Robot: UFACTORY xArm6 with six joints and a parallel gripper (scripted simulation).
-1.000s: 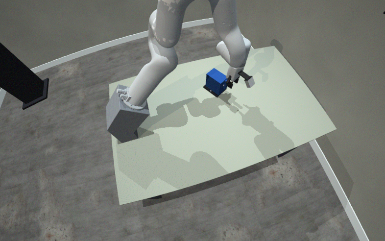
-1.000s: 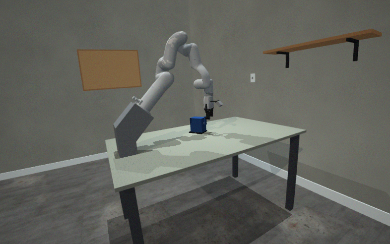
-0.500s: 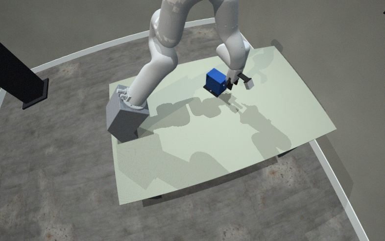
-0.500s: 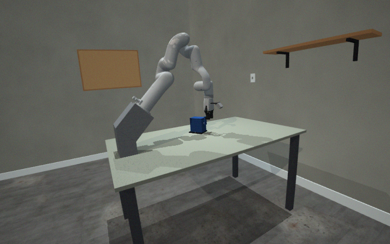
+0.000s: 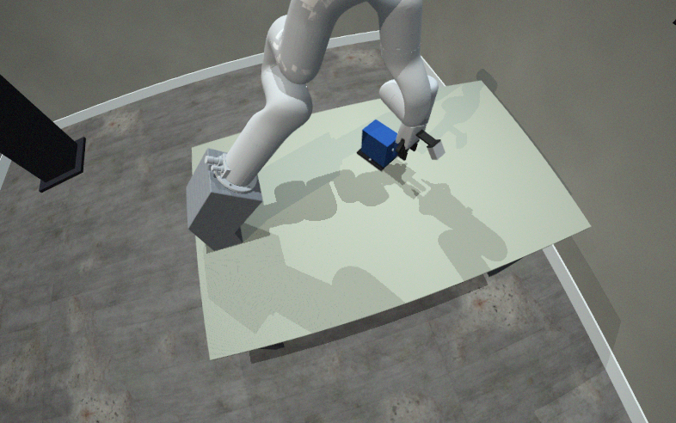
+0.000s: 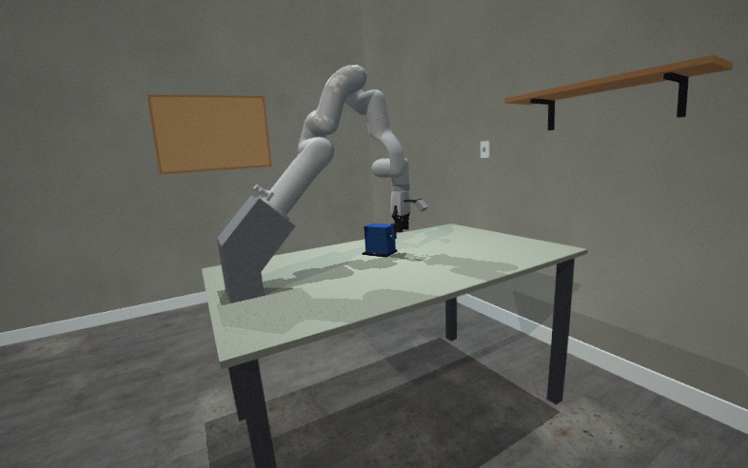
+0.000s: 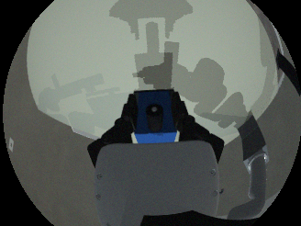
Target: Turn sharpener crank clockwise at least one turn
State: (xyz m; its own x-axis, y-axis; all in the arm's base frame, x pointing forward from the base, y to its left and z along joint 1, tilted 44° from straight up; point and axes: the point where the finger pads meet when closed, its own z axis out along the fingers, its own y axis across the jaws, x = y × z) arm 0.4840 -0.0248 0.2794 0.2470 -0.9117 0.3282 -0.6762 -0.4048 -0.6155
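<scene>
My gripper is now 20 mm to the right of the crank knob and 10 mm past it.
</scene>
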